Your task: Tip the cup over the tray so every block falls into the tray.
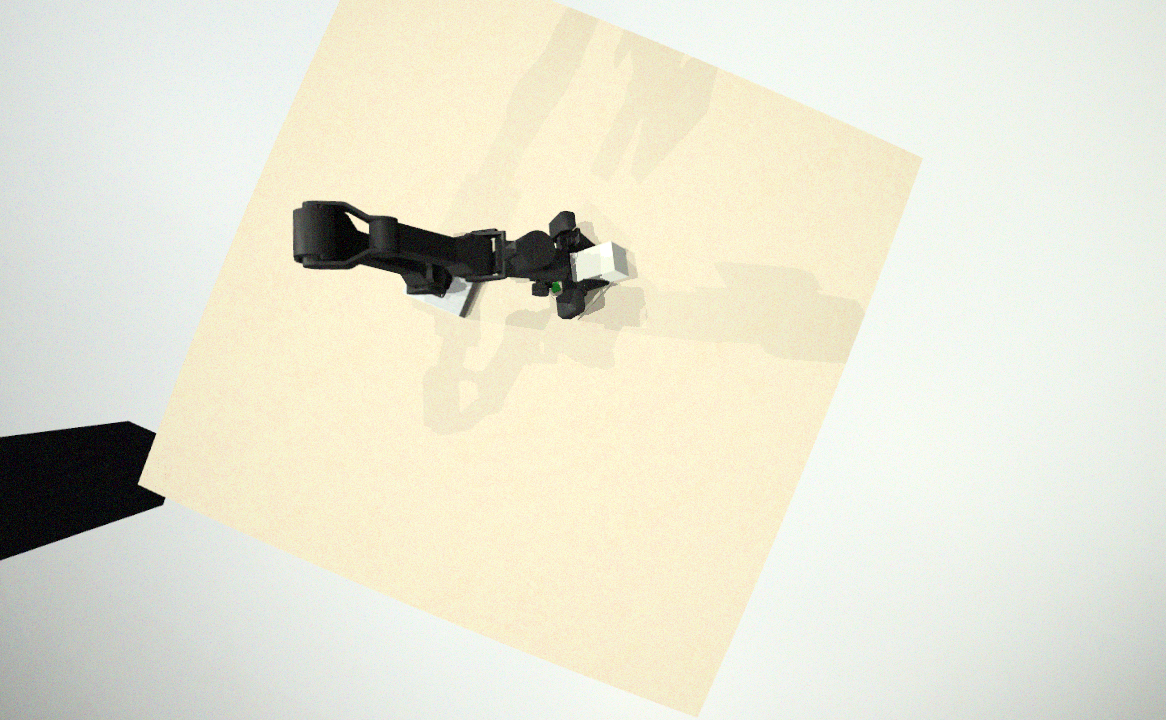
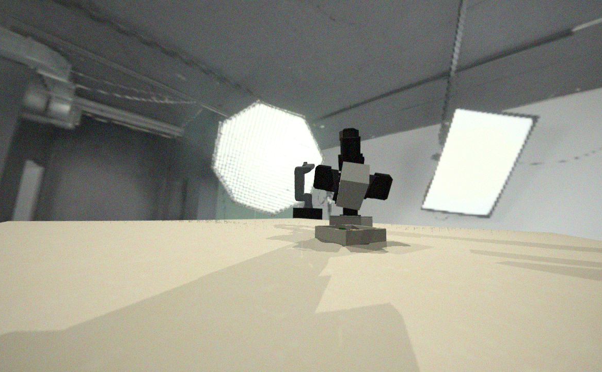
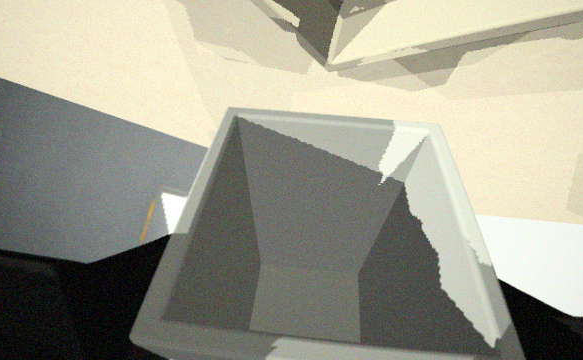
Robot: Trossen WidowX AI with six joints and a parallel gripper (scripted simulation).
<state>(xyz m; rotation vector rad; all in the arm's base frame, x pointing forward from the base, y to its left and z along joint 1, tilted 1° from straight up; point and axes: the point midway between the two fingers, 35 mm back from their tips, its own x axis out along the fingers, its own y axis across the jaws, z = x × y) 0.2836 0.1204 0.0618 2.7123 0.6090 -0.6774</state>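
My gripper tip is now 90 mm above the green block, 80 mm past it and 60 mm to the left of it. From my gripper tip the other things lie so: white square cup: 30 mm above, 10 mm to the left.
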